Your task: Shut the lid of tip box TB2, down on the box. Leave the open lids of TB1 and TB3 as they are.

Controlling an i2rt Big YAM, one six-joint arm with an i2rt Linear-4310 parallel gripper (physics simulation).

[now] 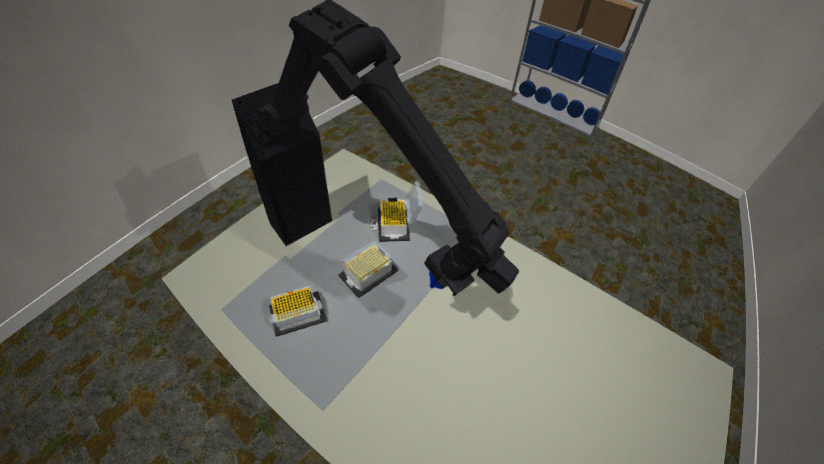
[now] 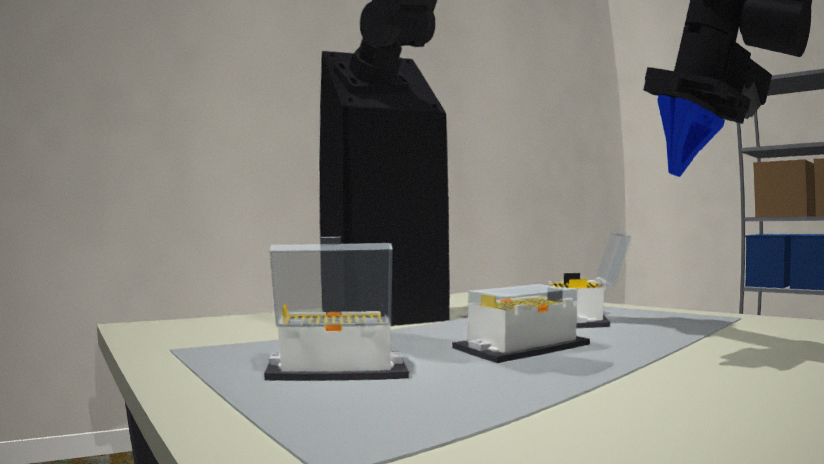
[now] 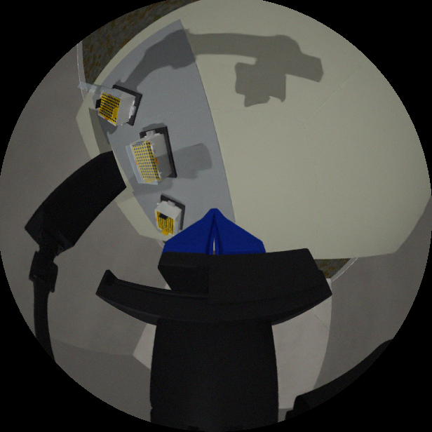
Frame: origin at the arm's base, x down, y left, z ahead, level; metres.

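Seen in the pictures: gripper, fingertip midpoint: [image 1: 432, 286] [image 2: 674, 175]; arm's base, link origin: [image 1: 269, 121] [image 2: 370, 79].
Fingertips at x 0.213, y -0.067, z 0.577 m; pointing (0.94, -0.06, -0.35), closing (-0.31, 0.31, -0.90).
Observation:
Pixels of each thing's top centre, then the offset from my fingertips to it. "spot": a spot on its surface instead. Level surfaces: height alone.
- middle white box, top centre: [image 2: 518, 288] [image 1: 364, 256] dx +0.133, dy +0.056, dz -0.252 m
- back box, top centre: [image 2: 567, 281] [image 1: 389, 211] dx +0.145, dy +0.264, dz -0.304 m
- front box, surface spot: [image 2: 334, 348] spot: dx +0.177, dy -0.209, dz -0.290 m
- grey mat, surface height: dx +0.211 m
- pale table, surface height: dx +0.214 m
TB2, the middle white box [image 1: 369, 277] [image 2: 521, 328] [image 3: 161, 159], has its clear lid [image 2: 514, 294] lying down level over the yellow tip rack. TB1, the back box [image 1: 393, 229] [image 2: 591, 302] [image 3: 125, 111], has its clear lid [image 1: 415, 201] [image 2: 615, 259] [image 3: 92, 86] standing open and leaning outward. TB3, the front box [image 1: 296, 318] [image 2: 334, 348] [image 3: 169, 207], has its clear lid [image 2: 334, 276] upright. My gripper [image 1: 435, 282] [image 2: 675, 172] [image 3: 213, 213], with blue fingers, is shut and empty, high above the table and well to the side of TB2.
The boxes stand on black bases on a grey mat [image 1: 322, 368] [image 2: 403, 415] [image 3: 192, 110] on the pale table [image 1: 547, 374] [image 2: 691, 415] [image 3: 300, 175]. The black arm pedestal [image 1: 294, 184] [image 2: 392, 201] stands behind them. A shelf rack [image 1: 553, 117] [image 2: 798, 81] stands beyond the table.

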